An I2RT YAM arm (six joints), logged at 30 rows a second.
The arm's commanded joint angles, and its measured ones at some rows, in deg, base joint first. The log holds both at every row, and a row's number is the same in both.
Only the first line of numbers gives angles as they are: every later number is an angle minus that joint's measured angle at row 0.
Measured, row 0:
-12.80 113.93 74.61 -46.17 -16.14 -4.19
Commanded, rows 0 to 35:
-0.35 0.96 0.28 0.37 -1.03 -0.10
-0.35 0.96 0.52 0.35 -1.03 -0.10
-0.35 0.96 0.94 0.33 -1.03 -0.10
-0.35 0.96 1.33 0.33 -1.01 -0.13
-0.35 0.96 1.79 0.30 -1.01 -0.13
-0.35 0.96 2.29 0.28 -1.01 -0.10
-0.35 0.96 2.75 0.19 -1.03 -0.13
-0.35 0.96 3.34 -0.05 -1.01 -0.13
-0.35 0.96 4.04 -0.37 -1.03 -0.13
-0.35 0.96 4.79 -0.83 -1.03 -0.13
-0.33 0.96 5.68 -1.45 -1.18 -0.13
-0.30 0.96 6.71 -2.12 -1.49 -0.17
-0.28 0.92 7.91 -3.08 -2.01 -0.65
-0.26 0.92 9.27 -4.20 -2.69 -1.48
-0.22 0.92 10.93 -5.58 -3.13 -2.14
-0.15 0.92 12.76 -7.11 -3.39 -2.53
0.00 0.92 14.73 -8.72 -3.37 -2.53
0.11 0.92 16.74 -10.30 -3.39 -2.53
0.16 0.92 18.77 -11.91 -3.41 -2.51
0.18 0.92 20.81 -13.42 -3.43 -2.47
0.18 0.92 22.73 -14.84 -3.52 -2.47
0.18 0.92 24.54 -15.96 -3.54 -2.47
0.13 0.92 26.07 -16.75 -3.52 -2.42
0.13 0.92 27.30 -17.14 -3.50 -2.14
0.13 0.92 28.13 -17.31 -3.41 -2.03
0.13 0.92 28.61 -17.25 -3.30 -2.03
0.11 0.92 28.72 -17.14 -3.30 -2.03
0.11 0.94 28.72 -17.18 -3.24 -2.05
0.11 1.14 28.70 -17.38 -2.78 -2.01
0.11 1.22 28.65 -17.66 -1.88 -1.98
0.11 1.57 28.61 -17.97 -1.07 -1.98
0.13 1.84 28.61 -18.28 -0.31 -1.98
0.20 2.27 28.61 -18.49 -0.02 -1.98
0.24 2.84 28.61 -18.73 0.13 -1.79
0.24 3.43 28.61 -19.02 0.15 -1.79
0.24 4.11 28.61 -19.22 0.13 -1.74
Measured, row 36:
0.02 1.27 27.52 -18.78 -1.25 -1.48
